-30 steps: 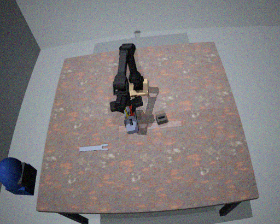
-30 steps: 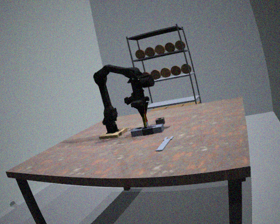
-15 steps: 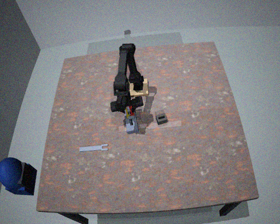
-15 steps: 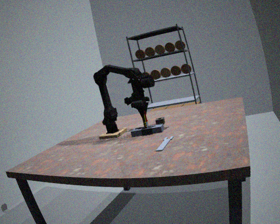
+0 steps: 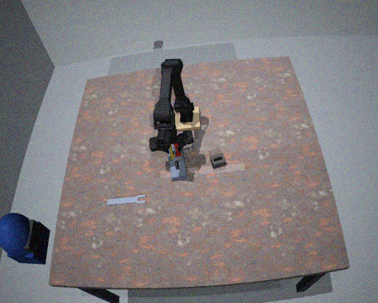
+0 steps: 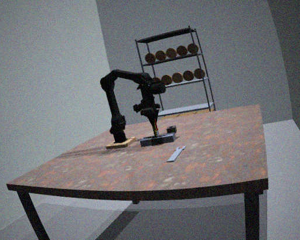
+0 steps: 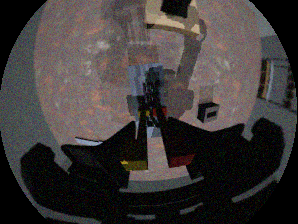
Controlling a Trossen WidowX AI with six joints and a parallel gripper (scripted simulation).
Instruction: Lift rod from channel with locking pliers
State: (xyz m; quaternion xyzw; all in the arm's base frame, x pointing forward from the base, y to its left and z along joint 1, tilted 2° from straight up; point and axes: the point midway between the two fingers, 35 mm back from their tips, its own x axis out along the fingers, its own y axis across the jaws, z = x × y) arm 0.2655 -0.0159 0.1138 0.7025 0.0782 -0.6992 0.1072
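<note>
The grey channel block is 8 cm below my gripper tip. Also, from my gripper tip: flat grey forked bar (20 cm ahead, 19 cm to the right, 10 cm below); small dark holster (19 cm to the left, 9 cm below, 1 cm behind).
</note>
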